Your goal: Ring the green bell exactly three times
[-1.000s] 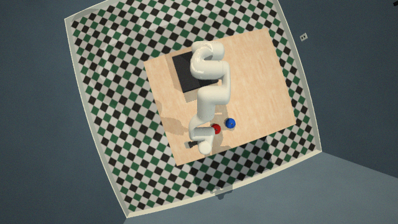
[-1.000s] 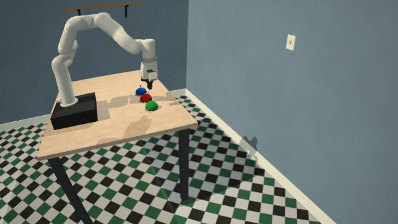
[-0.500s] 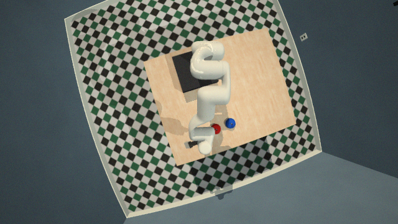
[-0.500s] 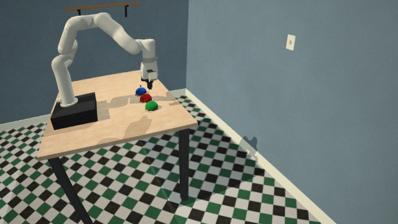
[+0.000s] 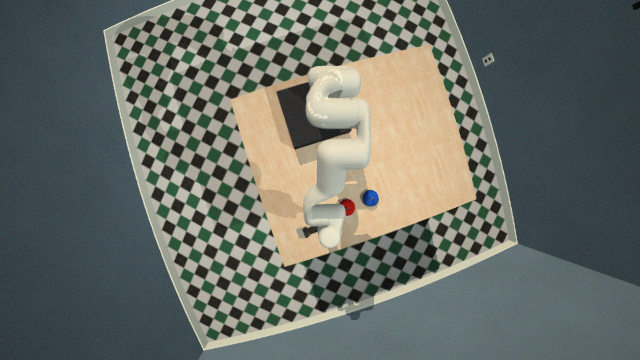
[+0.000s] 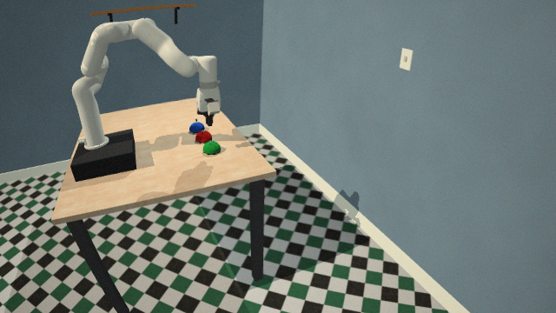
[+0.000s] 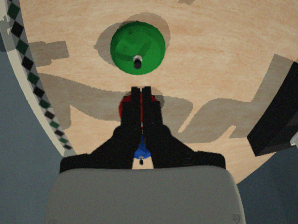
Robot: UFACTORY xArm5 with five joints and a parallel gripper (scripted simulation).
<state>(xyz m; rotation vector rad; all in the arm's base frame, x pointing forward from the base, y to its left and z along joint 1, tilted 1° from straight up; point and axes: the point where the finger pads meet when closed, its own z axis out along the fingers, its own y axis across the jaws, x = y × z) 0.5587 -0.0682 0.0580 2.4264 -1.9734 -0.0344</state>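
The green bell is 11 cm below my hand. Round my hand: blue bell (25 cm to the left, 11 cm below, 5 cm behind); red bell (13 cm to the left, 11 cm below, 2 cm behind).
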